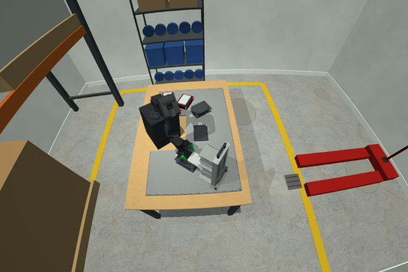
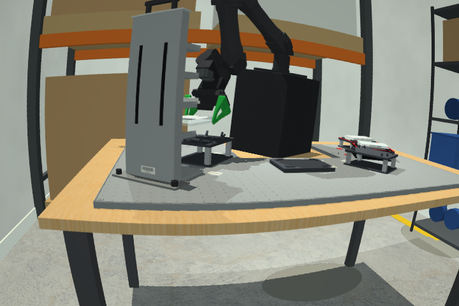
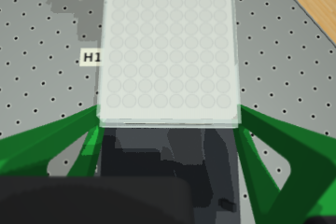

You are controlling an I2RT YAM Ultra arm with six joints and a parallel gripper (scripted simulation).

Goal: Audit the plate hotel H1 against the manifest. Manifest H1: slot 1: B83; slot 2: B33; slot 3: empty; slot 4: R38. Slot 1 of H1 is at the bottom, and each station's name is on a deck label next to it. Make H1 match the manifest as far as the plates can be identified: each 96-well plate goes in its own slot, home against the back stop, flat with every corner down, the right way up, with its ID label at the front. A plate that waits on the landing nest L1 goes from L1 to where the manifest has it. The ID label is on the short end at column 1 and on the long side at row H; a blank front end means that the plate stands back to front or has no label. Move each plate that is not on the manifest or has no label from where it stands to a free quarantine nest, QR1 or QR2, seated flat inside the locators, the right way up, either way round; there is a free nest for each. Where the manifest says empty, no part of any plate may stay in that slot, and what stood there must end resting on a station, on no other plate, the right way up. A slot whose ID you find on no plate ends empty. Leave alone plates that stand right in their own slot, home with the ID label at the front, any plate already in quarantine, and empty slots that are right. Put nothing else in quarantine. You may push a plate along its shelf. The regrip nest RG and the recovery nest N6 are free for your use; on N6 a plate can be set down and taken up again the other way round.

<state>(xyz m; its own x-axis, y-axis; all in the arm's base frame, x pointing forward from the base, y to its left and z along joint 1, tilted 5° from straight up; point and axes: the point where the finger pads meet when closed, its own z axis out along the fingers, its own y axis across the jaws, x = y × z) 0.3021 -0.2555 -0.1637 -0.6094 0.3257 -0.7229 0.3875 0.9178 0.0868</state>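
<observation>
Right now the dark regrip nest is 6 cm below my hand, 3 cm behind it and 1 cm to the left of it. From my hand the other things lie so: RG label: 13 cm behind, 12 cm below, 5 cm to the left; grey plate hotel H1: 21 cm ahead, 9 cm to the right, 7 cm above; H1 deck label: 12 cm below, 12 cm ahead, 5 cm to the left.
</observation>
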